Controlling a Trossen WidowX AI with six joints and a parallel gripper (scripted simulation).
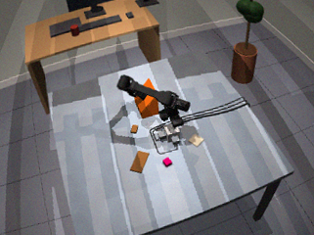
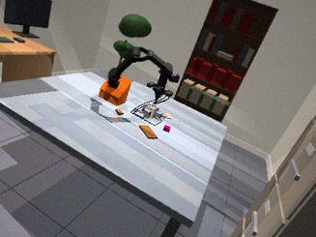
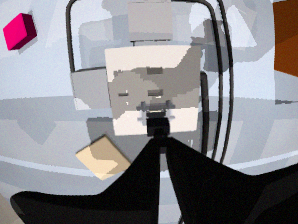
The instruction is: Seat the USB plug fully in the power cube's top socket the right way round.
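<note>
My gripper tip is now 2 cm above the dark USB plug. The rest, counted from my gripper tip: magenta cube: 16 cm ahead, 14 cm to the right, 11 cm below; then small brown block: 17 cm behind, 20 cm to the right, 11 cm below; then orange plate: 7 cm ahead, 27 cm to the right, 12 cm below.
</note>
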